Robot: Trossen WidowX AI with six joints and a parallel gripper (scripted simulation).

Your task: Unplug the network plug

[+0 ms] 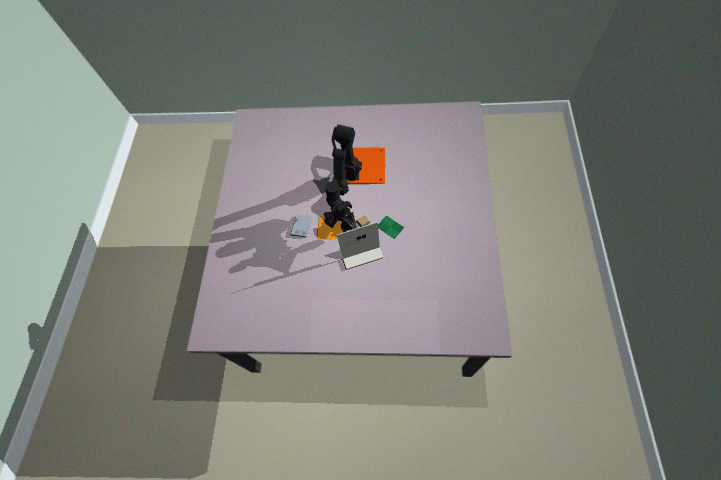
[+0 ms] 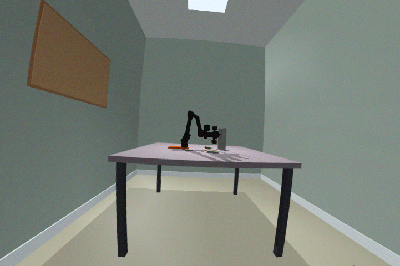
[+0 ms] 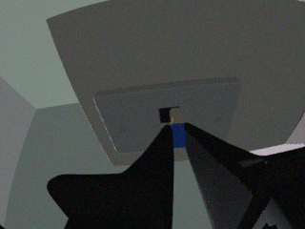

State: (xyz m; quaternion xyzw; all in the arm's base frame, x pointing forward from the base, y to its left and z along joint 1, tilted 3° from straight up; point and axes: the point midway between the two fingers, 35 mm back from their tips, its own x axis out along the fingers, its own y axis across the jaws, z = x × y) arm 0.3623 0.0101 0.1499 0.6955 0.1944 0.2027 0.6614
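The orange marked square is 160 mm below my gripper tip, 130 mm to the right of it and 110 mm behind it. Round my gripper tip: grey upright panel: 50 mm below, 30 mm ahead, 20 mm to the left; then blue network plug: 10 mm ahead; then small tan block: 150 mm below, 130 mm behind, 20 mm to the left.
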